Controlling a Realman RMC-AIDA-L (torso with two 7-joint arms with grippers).
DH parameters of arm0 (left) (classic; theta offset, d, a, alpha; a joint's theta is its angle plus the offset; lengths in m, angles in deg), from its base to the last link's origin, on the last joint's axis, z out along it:
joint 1: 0 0.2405 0 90
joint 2: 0 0 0 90
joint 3: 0 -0.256 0 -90
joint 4: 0 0 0 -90
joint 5: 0 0.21 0 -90
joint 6: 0 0 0 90
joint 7: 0 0.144 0 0
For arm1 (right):
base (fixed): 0 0 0 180
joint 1: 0 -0.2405 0 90
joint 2: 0 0 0 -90
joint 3: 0 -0.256 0 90
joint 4: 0 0 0 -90
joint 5: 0 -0.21 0 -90
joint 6: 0 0 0 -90
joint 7: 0 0.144 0 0
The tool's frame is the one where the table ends.
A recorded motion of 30 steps. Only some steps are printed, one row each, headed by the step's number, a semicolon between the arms.
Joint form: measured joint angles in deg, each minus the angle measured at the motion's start. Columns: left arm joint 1, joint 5, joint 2, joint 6, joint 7, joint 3, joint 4; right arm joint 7, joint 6, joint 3, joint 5, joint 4, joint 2, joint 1.
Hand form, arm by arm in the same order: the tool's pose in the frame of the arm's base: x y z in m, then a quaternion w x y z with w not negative. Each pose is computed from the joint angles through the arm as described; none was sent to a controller.
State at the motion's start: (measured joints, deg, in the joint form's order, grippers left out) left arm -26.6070 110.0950 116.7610 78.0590 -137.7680 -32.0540 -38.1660; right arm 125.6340 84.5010 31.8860 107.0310 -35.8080 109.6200 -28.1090
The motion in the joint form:
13: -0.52 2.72 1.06 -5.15 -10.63 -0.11 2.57; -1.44 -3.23 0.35 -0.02 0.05 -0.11 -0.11
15: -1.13 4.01 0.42 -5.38 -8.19 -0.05 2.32; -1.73 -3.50 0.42 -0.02 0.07 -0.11 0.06
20: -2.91 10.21 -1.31 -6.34 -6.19 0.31 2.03; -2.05 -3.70 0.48 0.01 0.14 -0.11 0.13
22: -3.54 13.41 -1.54 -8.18 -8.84 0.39 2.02; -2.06 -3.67 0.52 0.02 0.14 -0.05 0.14
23: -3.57 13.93 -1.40 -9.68 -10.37 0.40 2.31; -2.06 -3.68 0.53 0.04 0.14 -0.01 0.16
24: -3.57 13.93 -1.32 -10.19 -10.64 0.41 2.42; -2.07 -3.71 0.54 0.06 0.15 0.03 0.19
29: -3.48 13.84 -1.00 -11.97 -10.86 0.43 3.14; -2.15 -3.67 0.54 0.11 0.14 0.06 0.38
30: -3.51 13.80 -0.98 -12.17 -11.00 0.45 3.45; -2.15 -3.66 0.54 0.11 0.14 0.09 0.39
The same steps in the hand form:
13: -0.3217 0.3474 0.0285 0.12576 -0.54470 -0.75206 -0.34913; 0.3130 0.3602 0.0967 0.18965 -0.72190 0.56872 0.34562
15: -0.3222 0.3511 0.0329 0.14164 -0.56917 -0.73667 -0.33660; 0.3145 0.3596 0.0966 0.19281 -0.72190 0.56848 0.34426
20: -0.3279 0.3583 0.0411 0.17500 -0.60719 -0.72024 -0.28628; 0.3154 0.3594 0.0963 0.19496 -0.72261 0.56768 0.34289
22: -0.3333 0.3609 0.0413 0.18896 -0.59588 -0.73361 -0.26654; 0.3152 0.3592 0.0957 0.19418 -0.72279 0.56781 0.34273
23: -0.3366 0.3616 0.0399 0.19558 -0.58182 -0.74332 -0.26591; 0.3153 0.3590 0.0953 0.19398 -0.72268 0.56810 0.34259
24: -0.3374 0.3620 0.0394 0.19783 -0.57807 -0.74533 -0.26680; 0.3155 0.3588 0.0950 0.19395 -0.72247 0.56849 0.34242
29: -0.3408 0.3618 0.0358 0.20498 -0.56771 -0.75074 -0.26847; 0.3166 0.3576 0.0946 0.19426 -0.72214 0.56925 0.34167
30: -0.3412 0.3616 0.0346 0.20414 -0.56512 -0.75279 -0.26883; 0.3166 0.3575 0.0944 0.19399 -0.72206 0.56938 0.34176

